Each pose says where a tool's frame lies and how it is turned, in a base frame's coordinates. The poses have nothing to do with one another.
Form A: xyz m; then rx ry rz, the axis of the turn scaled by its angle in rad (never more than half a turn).
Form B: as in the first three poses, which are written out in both.
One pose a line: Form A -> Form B
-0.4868 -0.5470 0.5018 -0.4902 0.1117 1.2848 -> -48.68 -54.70 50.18 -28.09 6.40 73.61
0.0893 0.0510 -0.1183 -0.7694 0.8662 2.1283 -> 8.93 5.10 -11.83 -44.08 49.63 121.94
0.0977 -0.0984 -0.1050 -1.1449 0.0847 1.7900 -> 9.77 -9.84 -10.50 -65.60 4.85 102.56
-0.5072 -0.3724 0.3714 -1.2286 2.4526 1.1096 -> -50.72 -37.24 37.14 -70.39 140.52 63.58
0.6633 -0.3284 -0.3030 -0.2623 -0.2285 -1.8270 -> 66.33 -32.84 -30.30 -15.03 -13.09 -104.68
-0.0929 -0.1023 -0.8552 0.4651 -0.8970 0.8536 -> -9.29 -10.23 -85.52 26.65 -51.39 48.91
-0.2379 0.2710 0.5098 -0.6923 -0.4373 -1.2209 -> -23.79 27.10 50.98 -39.67 -25.06 -69.95
